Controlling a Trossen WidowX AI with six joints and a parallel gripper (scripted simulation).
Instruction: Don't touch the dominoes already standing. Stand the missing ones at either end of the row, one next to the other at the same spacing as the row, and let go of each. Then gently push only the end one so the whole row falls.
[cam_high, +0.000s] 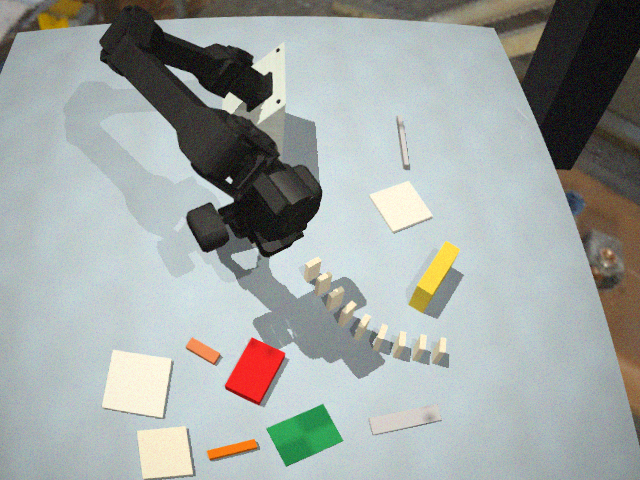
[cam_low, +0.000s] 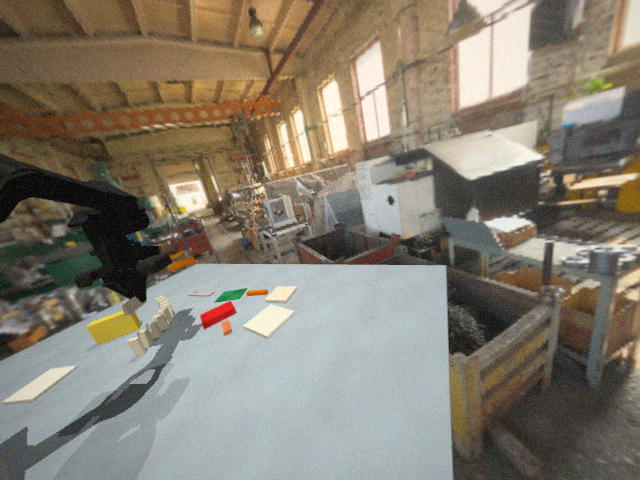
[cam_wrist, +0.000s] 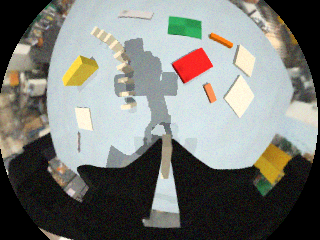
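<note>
The red block lies 15 cm below my gripper tip and 15 cm ahead of it. Also, from my gripper tip: orange bar (28 cm ahead, 15 cm below, 4 cm to the right); brown piece (16 cm below, 12 cm ahead, 9 cm to the right); green tile (26 cm ahead, 16 cm below, 7 cm to the left).
</note>
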